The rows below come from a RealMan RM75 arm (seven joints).
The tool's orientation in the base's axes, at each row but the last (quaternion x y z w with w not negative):
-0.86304, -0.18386, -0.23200, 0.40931
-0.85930, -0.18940, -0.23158, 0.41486
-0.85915, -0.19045, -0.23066, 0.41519
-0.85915, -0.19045, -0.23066, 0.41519
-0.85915, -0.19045, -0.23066, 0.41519
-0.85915, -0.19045, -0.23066, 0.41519
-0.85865, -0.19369, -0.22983, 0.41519
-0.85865, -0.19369, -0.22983, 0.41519
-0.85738, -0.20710, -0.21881, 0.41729
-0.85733, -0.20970, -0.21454, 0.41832
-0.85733, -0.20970, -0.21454, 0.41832
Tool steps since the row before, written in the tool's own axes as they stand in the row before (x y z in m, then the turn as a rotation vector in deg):
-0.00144, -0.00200, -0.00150, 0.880, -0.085, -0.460
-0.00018, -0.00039, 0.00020, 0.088, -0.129, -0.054
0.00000, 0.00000, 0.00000, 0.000, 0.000, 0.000
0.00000, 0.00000, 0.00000, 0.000, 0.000, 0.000
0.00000, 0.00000, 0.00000, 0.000, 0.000, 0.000
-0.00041, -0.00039, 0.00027, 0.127, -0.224, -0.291
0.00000, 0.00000, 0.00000, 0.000, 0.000, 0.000
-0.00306, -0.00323, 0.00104, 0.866, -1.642, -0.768
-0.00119, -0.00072, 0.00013, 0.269, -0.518, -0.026
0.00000, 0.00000, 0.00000, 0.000, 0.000, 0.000
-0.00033, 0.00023, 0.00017, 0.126, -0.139, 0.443
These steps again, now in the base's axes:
-0.00258, -0.00018, 0.00128, 0.568, -0.201, 0.794
-0.00030, 0.00036, 0.00003, -0.008, 0.044, 0.159
0.00000, 0.00000, 0.00000, 0.000, 0.000, 0.000
0.00000, 0.00000, 0.00000, 0.000, 0.000, 0.000
0.00000, 0.00000, 0.00000, 0.000, 0.000, 0.000
-0.00047, 0.00039, -0.00013, -0.081, -0.085, 0.370
0.00000, 0.00000, 0.00000, 0.000, 0.000, 0.000
-0.00395, 0.00227, -0.00026, -0.330, 0.460, 1.928
-0.00133, 0.00031, -0.00027, -0.064, 0.319, 0.486
0.00000, 0.00000, 0.00000, 0.000, 0.000, 0.000
-0.00011, -0.00005, -0.00042, 0.114, 0.458, -0.092

